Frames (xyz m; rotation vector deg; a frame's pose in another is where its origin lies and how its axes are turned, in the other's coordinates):
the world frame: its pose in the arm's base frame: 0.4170 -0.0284 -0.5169 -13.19 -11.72 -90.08
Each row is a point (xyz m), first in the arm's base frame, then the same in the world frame.
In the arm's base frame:
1: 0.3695 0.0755 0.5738
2: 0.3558 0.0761 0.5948
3: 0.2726 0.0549 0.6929
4: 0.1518 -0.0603 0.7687
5: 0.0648 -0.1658 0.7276
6: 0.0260 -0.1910 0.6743
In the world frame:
1: 0.1983 -0.0647 1.0766
2: 0.2036 -0.0787 1.0968
3: 0.2516 -0.1630 1.1839
4: 0.3844 -0.2832 1.2232
5: 0.4755 -0.3681 1.1533
6: 0.4856 -0.4057 1.0945

